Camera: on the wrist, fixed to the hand. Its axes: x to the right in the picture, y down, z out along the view.
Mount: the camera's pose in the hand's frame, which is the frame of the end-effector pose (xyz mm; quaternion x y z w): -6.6 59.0 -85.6 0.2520 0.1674 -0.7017 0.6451
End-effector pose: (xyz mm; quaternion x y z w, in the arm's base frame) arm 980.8 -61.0 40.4 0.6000 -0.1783 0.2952 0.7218
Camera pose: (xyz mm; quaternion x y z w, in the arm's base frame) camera 929.7 27.0 62.7 0.6447 0.5012 -0.1707 0.5514
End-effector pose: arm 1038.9 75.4 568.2 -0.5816 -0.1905 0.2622 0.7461
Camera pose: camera 1074.1 16.6 489.8 -0.0974 -0.3400 -0.4037 0.8437
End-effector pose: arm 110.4 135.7 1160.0 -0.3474 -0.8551 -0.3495 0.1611
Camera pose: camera 159.6 102.1 1245.5 0.4750 -0.8565 -0.1812 0.0894
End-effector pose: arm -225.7 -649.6 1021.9 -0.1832 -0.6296 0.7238 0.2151
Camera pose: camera -179.0 -588.7 951.4 0.2566 -0.3163 0.4439 0.7981
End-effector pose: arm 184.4 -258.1 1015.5 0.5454 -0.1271 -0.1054 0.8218
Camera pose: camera 207.9 -159.0 1037.4 0.6657 0.4117 -0.5213 0.3400
